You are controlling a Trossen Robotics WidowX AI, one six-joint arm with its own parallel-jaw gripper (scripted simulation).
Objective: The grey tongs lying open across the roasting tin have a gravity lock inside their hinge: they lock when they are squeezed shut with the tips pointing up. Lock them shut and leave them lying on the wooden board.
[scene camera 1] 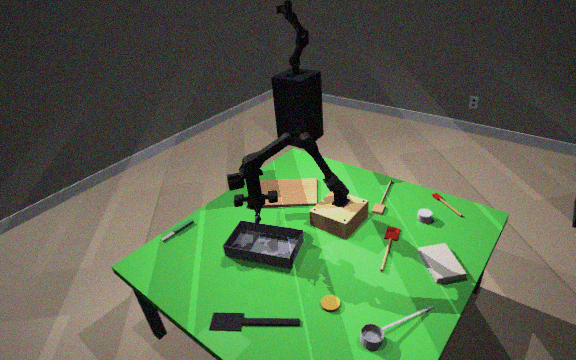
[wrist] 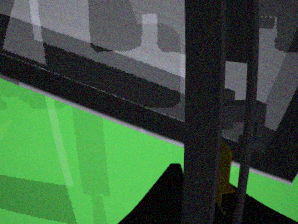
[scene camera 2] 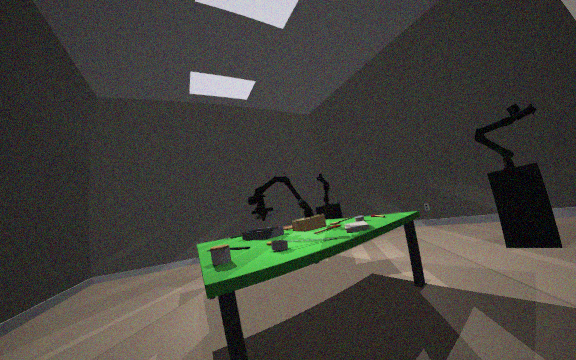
Note:
In view: my gripper [wrist: 183, 173], a white box [scene camera 1: 441, 262] and a dark roasting tin [scene camera 1: 274, 245].
The dark roasting tin shows as well in the wrist view [wrist: 130, 69]. The wrist view misses the white box: it is out of frame.

